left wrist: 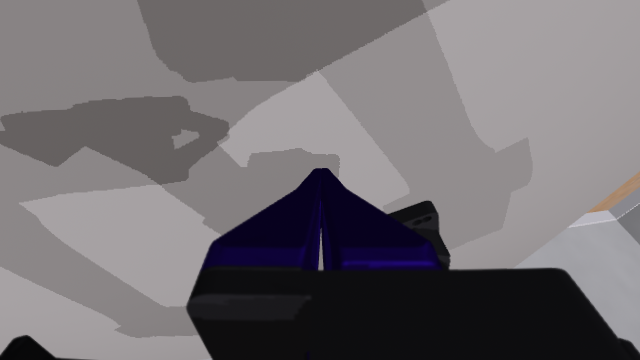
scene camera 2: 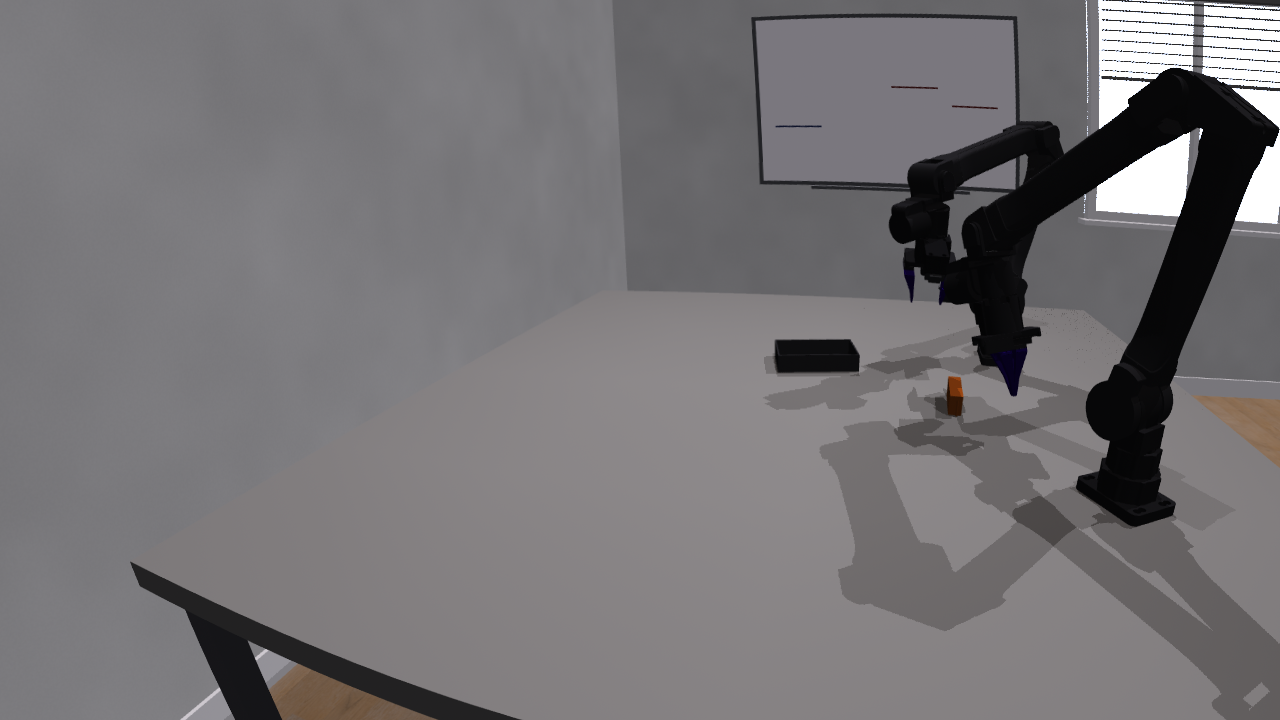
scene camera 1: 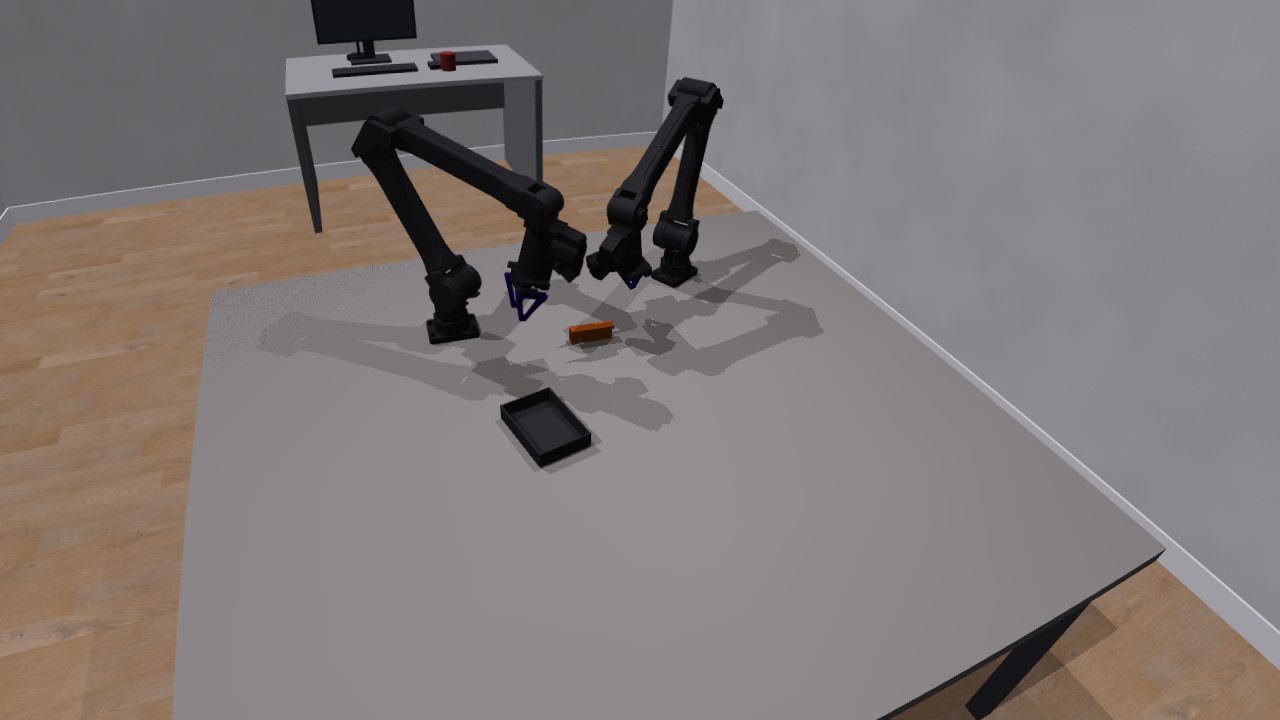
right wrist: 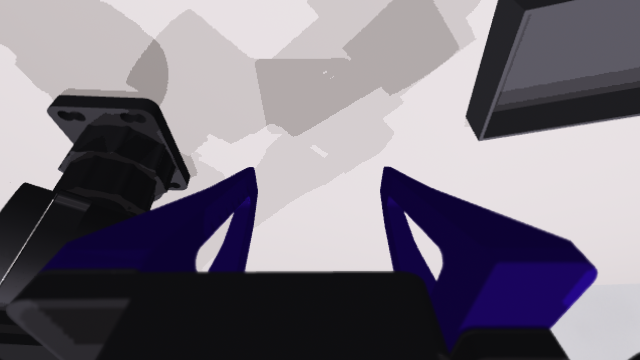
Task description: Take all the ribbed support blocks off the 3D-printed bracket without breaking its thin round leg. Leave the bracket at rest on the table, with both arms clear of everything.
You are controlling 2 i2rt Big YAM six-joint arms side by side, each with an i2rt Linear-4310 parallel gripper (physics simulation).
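An orange piece [scene camera 1: 590, 333] [scene camera 2: 955, 396] stands on the table between the two arms; it is the bracket with any support blocks, and its leg and the separate blocks are too small to tell apart. My left gripper [scene camera 1: 632, 285] [scene camera 2: 1013, 394] [left wrist: 321, 180] is shut with nothing between its fingertips, above the table, behind the orange piece in scene camera 1 and right of it in scene camera 2. My right gripper [scene camera 1: 523, 313] [right wrist: 318, 178] is open and empty above the table, left of the orange piece in scene camera 1. The orange piece does not show in either wrist view.
A black open tray [scene camera 1: 582, 440] [scene camera 2: 816, 362] [right wrist: 550, 119] stands on the table [scene camera 1: 626, 582] [scene camera 2: 537, 537], in front of the orange piece in scene camera 1. The arm bases stand at the table's far side there. A desk [scene camera 1: 411, 83] with a monitor is behind.
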